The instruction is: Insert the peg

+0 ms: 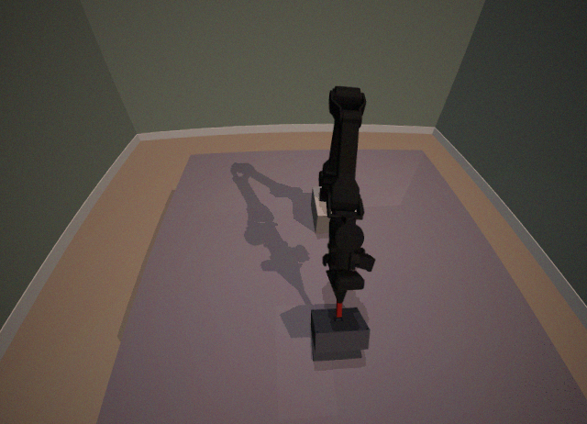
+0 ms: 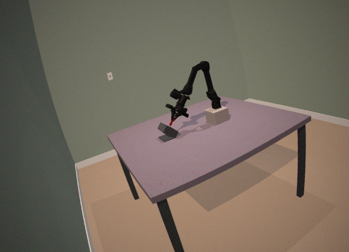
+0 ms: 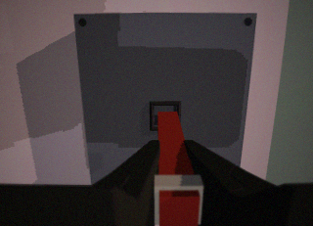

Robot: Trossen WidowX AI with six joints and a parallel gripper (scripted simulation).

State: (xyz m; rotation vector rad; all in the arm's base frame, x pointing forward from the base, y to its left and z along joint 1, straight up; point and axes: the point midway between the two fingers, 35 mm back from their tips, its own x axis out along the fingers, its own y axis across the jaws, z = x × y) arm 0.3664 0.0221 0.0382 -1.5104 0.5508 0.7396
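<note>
Now: the red peg 1 cm behind my gripper tip and 1 cm above it. Round my gripper tip: dark grey sloped panel (6 cm below, 5 cm ahead).
</note>
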